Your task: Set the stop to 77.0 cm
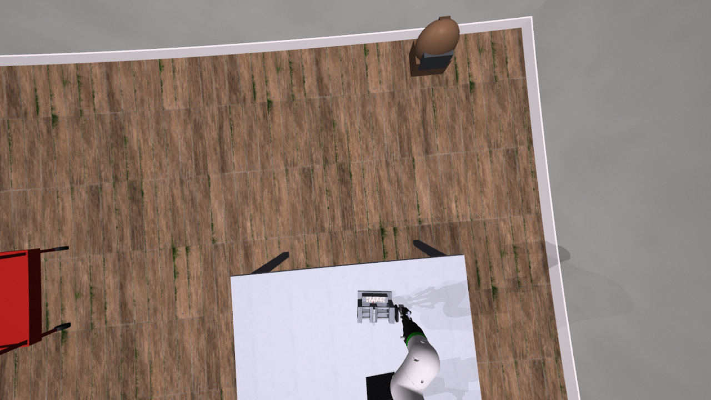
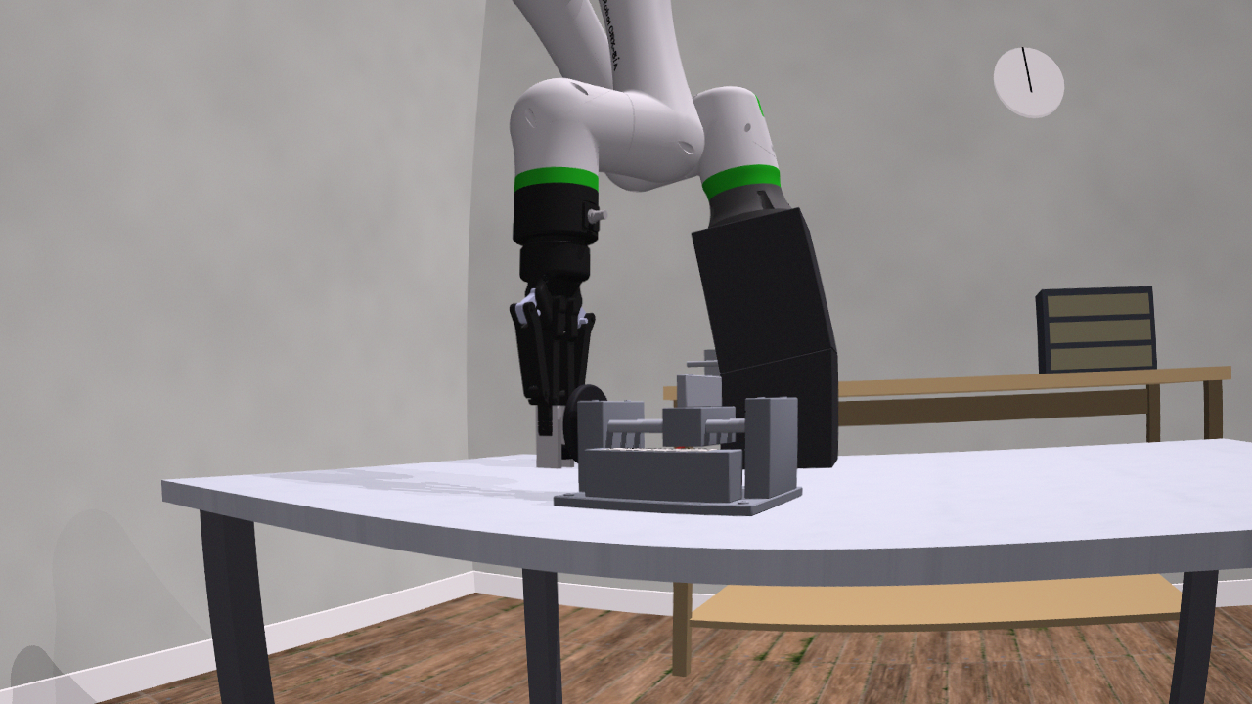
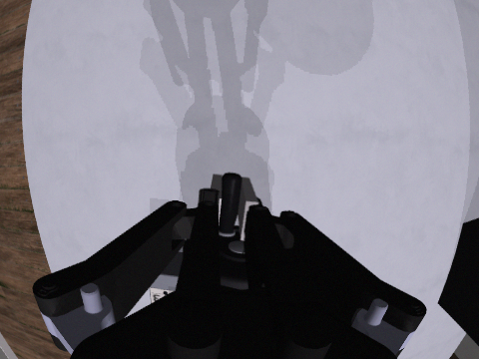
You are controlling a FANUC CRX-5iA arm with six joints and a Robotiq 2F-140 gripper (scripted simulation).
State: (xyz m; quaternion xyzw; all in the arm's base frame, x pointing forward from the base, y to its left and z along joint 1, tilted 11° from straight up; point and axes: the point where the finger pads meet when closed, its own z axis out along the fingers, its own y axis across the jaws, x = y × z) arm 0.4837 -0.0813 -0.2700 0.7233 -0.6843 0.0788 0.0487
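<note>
Now: the stop carriage 1 cm behind my hand, 16 cm to the left of it and 3 cm above it. From my hand the other things lie so: crank handle (2 cm below); then handwheel (2 cm to the left, 1 cm below).
</note>
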